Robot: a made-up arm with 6 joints.
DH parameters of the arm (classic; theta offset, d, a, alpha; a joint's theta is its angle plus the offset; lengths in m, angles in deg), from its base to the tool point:
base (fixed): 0 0.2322 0.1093 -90
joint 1: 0 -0.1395 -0.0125 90
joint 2: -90 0.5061 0.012 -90
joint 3: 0 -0.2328 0.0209 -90
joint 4: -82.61 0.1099 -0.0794 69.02
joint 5: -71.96 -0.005 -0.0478 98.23
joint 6: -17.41 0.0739 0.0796 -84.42
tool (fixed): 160.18 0.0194 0 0
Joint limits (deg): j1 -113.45..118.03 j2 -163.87..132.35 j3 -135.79..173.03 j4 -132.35..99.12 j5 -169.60..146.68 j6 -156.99..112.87
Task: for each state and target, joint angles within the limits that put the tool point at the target. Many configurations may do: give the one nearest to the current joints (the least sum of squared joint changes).
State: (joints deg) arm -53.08 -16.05 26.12 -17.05 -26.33 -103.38
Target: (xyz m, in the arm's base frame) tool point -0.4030 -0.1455 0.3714
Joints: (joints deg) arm -25.68 -16.74 13.07 -10.32 -17.18 -94.77
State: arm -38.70 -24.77 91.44 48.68 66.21 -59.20
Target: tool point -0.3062 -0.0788 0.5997
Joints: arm -15.06 -9.89 81.94 21.40 91.73 -43.04
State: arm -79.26 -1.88 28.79 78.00 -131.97 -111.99
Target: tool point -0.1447 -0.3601 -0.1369
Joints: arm -112.28 35.59 16.64 67.68 -122.86 -116.91
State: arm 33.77 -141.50 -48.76 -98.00 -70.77 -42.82
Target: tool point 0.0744 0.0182 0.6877
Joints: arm 8.94 -117.69 -34.80 -121.45 -74.25 -54.25
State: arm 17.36 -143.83 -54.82 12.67 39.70 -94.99
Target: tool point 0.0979 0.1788 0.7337
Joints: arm -28.20 -130.95 -54.00 39.49 42.76 -89.13
